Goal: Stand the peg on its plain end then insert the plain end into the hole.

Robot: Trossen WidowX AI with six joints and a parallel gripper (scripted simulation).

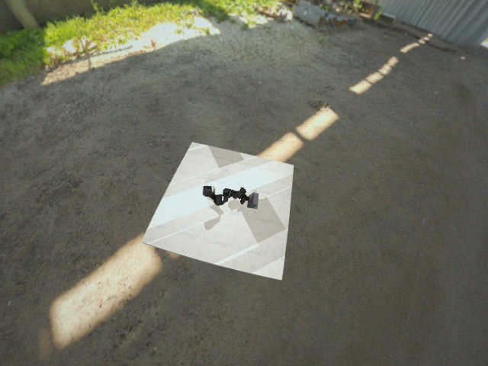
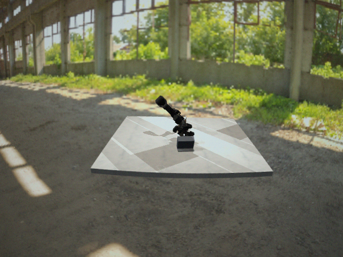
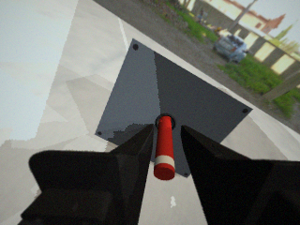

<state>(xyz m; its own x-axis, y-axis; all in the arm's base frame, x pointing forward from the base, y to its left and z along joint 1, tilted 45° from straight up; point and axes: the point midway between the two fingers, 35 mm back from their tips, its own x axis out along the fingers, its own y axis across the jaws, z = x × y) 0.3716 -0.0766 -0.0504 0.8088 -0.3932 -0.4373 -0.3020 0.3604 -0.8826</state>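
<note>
The red peg lies 2 cm behind my gripper tip. Round my gripper tip: sloped panel: 4 cm ahead, 2 cm below.
</note>
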